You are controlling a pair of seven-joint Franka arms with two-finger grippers.
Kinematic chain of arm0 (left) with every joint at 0, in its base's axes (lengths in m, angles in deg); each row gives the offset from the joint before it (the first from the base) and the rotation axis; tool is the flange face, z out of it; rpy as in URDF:
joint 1: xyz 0 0 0.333 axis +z
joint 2: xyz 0 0 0 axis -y
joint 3: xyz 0 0 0.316 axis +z
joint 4: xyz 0.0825 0 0 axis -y
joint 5: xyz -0.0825 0 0.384 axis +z
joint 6: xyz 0 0 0 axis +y
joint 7: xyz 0.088 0 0 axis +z
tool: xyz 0 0 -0.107 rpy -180 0 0
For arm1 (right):
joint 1: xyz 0 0 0.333 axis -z
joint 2: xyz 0 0 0 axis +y
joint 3: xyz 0 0 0.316 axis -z
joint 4: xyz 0.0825 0 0 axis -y
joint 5: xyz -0.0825 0 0.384 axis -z
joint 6: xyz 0 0 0 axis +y
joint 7: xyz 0.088 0 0 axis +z
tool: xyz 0 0 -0.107 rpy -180 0 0
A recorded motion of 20 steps. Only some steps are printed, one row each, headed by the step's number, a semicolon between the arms.
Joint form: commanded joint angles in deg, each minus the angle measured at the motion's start. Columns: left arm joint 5, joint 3, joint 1, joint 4, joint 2, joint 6, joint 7; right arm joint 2, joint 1, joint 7, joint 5, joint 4, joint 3, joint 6.
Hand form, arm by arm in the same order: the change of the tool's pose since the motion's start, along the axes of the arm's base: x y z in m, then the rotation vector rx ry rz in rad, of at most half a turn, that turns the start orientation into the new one. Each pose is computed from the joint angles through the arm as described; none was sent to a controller.
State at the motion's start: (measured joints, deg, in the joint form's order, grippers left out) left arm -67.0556 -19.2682 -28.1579 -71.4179 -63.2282 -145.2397 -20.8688; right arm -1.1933 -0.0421 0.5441 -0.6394 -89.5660 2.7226 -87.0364
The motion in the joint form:
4: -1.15 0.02 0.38 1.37 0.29 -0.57 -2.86; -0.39 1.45 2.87 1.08 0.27 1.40 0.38
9: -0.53 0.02 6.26 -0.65 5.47 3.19 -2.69; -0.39 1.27 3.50 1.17 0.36 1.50 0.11
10: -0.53 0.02 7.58 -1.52 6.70 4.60 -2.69; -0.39 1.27 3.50 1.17 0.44 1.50 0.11
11: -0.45 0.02 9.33 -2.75 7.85 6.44 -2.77; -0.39 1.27 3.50 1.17 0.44 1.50 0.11
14: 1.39 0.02 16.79 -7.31 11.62 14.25 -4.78; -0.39 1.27 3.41 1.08 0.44 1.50 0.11
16: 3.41 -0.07 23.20 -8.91 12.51 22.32 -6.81; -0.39 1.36 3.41 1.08 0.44 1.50 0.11
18: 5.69 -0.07 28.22 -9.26 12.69 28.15 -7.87; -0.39 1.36 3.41 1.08 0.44 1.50 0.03
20: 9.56 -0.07 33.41 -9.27 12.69 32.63 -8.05; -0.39 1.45 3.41 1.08 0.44 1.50 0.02
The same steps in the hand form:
4: 0.0126 0.0029 0.0137 -0.0242 -0.0581 0.0079; -0.0048 -0.0291 0.0053 -0.0171 -0.0038 -0.0003
9: 0.0583 0.0539 0.0658 -0.0625 -0.0857 0.0443; -0.0042 -0.0286 0.0064 -0.0190 -0.0099 0.0120
10: 0.0645 0.0654 0.0750 -0.0723 -0.0822 0.0439; -0.0042 -0.0286 0.0071 -0.0192 -0.0113 0.0120
11: 0.0708 0.0813 0.0803 -0.0805 -0.0711 0.0420; -0.0042 -0.0286 0.0071 -0.0192 -0.0113 0.0120
14: 0.0920 0.1521 0.0930 -0.1020 -0.0530 0.0081; -0.0042 -0.0284 0.0071 -0.0176 -0.0115 0.0105
16: 0.1060 0.2129 0.0925 -0.1394 -0.0284 -0.0340; -0.0043 -0.0292 0.0071 -0.0176 -0.0115 0.0089
18: 0.1161 0.2639 0.0921 -0.1609 -0.0139 -0.0581; -0.0041 -0.0292 0.0072 -0.0178 -0.0129 0.0089
20: 0.1248 0.3212 0.0902 -0.1502 -0.0029 -0.0700; -0.0042 -0.0301 0.0072 -0.0178 -0.0130 0.0073

